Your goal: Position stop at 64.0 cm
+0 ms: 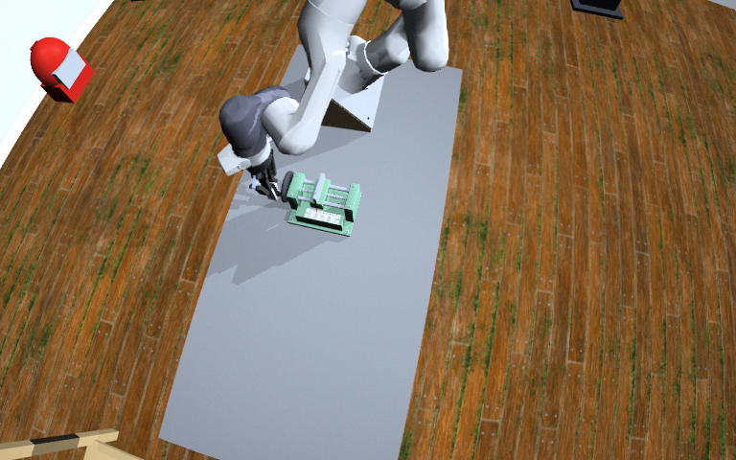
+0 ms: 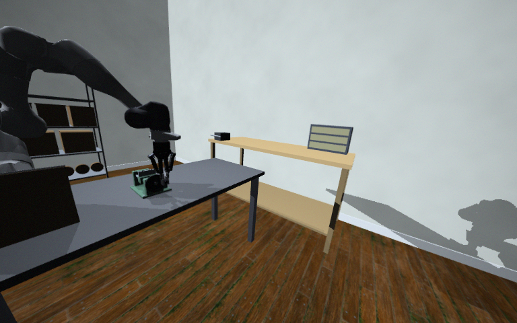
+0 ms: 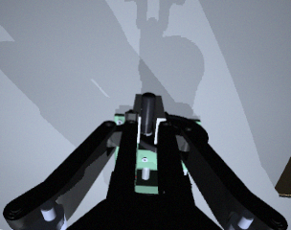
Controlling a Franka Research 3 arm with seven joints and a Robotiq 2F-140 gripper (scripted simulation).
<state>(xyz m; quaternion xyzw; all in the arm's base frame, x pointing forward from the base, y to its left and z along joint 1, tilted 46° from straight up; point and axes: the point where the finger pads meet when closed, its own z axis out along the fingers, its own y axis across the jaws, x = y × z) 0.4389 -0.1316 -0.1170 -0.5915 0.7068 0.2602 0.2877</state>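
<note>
My gripper is now 140 mm to the right of the stop carriage and 10 mm above it. Also, from my hand: dark handwheel (20 mm to the left, 20 mm below, 10 mm behind).
</note>
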